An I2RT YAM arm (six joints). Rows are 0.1 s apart.
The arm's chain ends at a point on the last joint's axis. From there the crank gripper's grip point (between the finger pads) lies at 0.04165 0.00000 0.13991 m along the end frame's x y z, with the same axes.
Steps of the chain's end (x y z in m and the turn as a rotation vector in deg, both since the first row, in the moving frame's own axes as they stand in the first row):
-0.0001 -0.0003 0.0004 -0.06 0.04 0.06
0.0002 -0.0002 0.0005 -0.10 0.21 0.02
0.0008 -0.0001 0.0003 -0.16 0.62 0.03
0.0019 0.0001 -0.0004 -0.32 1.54 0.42
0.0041 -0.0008 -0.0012 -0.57 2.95 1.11
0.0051 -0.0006 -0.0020 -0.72 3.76 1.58
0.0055 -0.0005 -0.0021 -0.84 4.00 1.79
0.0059 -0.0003 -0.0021 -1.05 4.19 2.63
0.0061 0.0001 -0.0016 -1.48 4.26 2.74
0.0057 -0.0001 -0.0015 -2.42 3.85 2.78
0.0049 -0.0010 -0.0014 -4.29 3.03 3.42
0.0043 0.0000 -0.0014 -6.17 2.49 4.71
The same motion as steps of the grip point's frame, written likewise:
0.0000 -0.0001 0.0004 -0.06 0.04 0.06
0.0007 0.0001 0.0003 -0.10 0.21 0.02
0.0023 0.0003 -0.0002 -0.16 0.62 0.03
0.0056 0.0012 -0.0016 -0.32 1.54 0.42
0.0112 0.0015 -0.0035 -0.57 2.95 1.11
0.0141 0.0024 -0.0051 -0.72 3.76 1.58
0.0151 0.0030 -0.0054 -0.84 4.00 1.79
0.0159 0.0044 -0.0056 -1.05 4.19 2.63
0.0162 0.0059 -0.0052 -1.48 4.26 2.74
0.0148 0.0080 -0.0048 -2.42 3.85 2.78
0.0118 0.0121 -0.0043 -4.29 3.03 3.42
0.0096 0.0186 -0.0043 -6.17 2.49 4.71

